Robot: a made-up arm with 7 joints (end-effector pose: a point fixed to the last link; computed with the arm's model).
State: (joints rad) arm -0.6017 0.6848 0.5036 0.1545 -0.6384 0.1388 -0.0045
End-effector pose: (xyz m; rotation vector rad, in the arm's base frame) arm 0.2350 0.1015 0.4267 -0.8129 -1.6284 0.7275
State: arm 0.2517 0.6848 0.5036 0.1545 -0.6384 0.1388 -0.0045
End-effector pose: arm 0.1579 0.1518 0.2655 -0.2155 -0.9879 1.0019
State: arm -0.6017 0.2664 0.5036 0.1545 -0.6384 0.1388 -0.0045
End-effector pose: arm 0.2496 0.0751 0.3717 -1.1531 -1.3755 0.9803
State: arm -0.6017 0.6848 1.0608 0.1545 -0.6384 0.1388 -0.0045
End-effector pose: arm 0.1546 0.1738 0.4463 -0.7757 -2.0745 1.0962
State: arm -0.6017 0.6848 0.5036 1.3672 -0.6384 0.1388 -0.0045
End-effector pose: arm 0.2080 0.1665 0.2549 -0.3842 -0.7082 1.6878
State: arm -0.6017 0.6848 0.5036 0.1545 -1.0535 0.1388 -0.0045
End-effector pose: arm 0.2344 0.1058 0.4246 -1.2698 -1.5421 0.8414
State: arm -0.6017 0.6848 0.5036 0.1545 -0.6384 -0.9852 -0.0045
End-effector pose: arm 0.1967 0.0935 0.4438 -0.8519 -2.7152 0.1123
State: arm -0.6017 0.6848 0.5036 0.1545 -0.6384 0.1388 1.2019
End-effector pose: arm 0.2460 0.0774 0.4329 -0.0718 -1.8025 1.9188
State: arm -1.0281 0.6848 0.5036 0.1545 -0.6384 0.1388 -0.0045
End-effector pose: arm 0.2152 0.0780 0.5165 -1.1207 -1.9173 0.5265
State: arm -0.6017 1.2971 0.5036 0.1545 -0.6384 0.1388 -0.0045
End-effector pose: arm 0.2042 0.0948 0.5123 -0.2799 -1.8916 0.3243
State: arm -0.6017 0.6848 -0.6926 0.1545 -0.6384 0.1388 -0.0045
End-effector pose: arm 0.2392 -0.0745 0.2868 -0.7405 -0.6356 0.0081
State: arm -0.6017 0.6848 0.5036 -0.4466 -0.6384 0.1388 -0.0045
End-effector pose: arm 0.1795 0.0403 0.4765 -0.9598 -1.9564 0.1200
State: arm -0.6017 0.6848 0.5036 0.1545 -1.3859 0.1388 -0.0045
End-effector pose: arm 0.2348 0.1086 0.4219 -1.6348 -1.4288 0.9193
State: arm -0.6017 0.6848 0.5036 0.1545 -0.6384 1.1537 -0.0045
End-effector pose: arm 0.2400 0.0957 0.3886 -0.6409 -0.5944 1.0182
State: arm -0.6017 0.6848 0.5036 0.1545 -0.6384 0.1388 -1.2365
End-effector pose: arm 0.2528 0.1219 0.4324 -1.2261 -1.0546 -0.4698
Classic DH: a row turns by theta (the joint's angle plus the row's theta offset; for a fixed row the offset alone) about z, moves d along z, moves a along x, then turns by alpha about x. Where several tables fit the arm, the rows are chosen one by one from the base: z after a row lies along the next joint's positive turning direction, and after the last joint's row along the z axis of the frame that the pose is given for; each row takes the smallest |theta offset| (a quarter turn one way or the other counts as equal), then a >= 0, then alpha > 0; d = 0 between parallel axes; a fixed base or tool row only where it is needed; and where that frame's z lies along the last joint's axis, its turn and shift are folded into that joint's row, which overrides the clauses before.
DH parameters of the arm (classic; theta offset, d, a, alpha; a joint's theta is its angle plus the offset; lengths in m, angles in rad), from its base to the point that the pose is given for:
base (fixed): -0.071 0.399 0.003 -1.3004
joint 1: -1.3111 -0.0142 -0.0121 -1.5708
joint 2: 1.2915 0.038 0.0045 1.5708
joint 3: 1.5708 -0.1177 0.0367 -1.5708
joint 4: -1.5708 -0.0013 0.0186 -1.5708
joint 5: 0 0.1208 0.0074 1.5708
joint 6: 1.5708 -0.0094 0.0603 1.5708
joint 7: 1.2966 0.0053 0.0043 -1.3839
tool (fixed): -0.6886 0.024 0 0

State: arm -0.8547 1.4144 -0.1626 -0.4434 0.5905 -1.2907 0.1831
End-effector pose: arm 0.1661 -0.0418 0.4230 -0.0582 -1.6433 -2.4973
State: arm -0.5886 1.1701 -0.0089 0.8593 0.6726 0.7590 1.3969
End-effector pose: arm 0.2359 0.1761 0.3299 2.4366 -1.3493 0.1751
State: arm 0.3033 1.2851 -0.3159 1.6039 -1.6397 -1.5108 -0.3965
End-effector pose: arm 0.0376 0.2266 0.3156 0.7305 -1.4355 0.0349
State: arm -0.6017 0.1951 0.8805 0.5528 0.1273 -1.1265 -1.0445
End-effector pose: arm 0.2112 0.1287 0.3554 -0.4579 -1.6178 -0.4442
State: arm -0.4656 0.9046 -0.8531 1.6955 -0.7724 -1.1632 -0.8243
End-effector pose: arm 0.1831 0.1529 0.2326 -0.1900 -0.4322 -0.2420
